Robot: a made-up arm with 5 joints. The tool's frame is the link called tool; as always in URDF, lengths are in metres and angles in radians. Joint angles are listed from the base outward.
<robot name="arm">
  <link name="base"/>
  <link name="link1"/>
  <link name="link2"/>
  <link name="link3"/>
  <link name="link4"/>
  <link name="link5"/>
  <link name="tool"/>
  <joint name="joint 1" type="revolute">
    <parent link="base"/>
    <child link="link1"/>
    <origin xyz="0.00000 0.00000 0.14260" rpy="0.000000 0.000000 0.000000"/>
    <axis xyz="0 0 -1"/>
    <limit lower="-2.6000" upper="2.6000"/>
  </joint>
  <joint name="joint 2" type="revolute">
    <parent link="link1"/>
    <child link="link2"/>
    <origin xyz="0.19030 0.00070 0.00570" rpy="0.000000 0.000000 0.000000"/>
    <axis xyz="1 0 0"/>
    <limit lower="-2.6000" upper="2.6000"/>
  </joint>
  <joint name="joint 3" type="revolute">
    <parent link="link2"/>
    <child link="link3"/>
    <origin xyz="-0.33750 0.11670 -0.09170" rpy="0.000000 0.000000 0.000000"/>
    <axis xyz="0 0 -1"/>
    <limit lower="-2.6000" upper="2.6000"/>
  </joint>
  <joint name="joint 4" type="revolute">
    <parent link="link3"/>
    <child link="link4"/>
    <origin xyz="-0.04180 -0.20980 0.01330" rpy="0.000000 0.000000 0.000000"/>
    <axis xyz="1 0 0"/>
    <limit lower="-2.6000" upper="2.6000"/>
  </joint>
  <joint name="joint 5" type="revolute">
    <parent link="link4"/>
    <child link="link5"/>
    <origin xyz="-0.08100 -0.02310 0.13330" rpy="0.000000 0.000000 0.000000"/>
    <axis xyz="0 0 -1"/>
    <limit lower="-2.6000" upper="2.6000"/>
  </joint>
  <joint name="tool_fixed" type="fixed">
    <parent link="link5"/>
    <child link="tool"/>
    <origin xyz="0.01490 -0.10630 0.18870" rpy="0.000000 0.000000 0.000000"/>
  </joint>
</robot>
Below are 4 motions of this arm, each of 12 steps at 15 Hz.
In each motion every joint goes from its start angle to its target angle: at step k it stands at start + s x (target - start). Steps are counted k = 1, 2, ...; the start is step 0. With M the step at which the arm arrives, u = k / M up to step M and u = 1 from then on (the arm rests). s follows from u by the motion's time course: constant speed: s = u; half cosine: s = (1 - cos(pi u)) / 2; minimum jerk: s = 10 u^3 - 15 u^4 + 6 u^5.
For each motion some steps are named. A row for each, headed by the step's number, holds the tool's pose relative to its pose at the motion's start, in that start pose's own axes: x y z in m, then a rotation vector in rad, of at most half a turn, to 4 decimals.
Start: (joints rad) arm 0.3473 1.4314 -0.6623 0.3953 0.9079
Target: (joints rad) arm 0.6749 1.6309 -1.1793 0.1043 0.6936
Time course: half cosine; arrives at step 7
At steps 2, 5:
2: 0.0204 0.0214 -0.0011 -0.0155 -0.0728 0.1497
5: 0.0472 0.1059 0.0106 -0.0982 -0.3658 0.6404

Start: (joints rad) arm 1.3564 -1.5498 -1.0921 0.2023 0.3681
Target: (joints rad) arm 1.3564 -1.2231 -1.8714 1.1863 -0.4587
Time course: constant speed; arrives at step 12
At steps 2, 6, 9, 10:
2: 0.0869 -0.0440 -0.0308 0.1812 0.0439 0.2762
6: 0.2719 -0.0515 -0.1038 0.5310 0.1140 0.8271
9: 0.3959 0.0093 -0.1529 0.7892 0.1635 1.2245
10: 0.4310 0.0398 -0.1665 0.8759 0.1816 1.3511

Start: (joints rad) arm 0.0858 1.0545 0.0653 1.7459 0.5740
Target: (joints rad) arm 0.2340 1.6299 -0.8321 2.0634 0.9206
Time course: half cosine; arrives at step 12
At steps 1, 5, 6, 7, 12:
1: 0.0092 -0.0011 -0.0003 0.0051 0.0202 -0.0068
5: 0.2013 -0.0168 -0.0414 0.0710 0.4494 -0.1279
6: 0.2691 -0.0162 -0.0728 0.0731 0.6094 -0.1620
7: 0.3334 -0.0107 -0.1121 0.0620 0.7695 -0.1902
12: 0.4861 0.0369 -0.2594 -0.0509 1.2162 -0.2343

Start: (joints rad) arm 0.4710 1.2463 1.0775 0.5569 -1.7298
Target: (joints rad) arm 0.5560 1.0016 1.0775 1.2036 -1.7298
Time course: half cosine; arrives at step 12
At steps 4, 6, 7, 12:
4: -0.0499 0.0223 -0.0106 -0.0784 -0.1396 0.0318
6: -0.0995 0.0406 -0.0290 -0.1522 -0.2791 0.0714
7: -0.1248 0.0482 -0.0413 -0.1884 -0.3513 0.0950
12: -0.1936 0.0611 -0.0858 -0.2834 -0.5572 0.1732

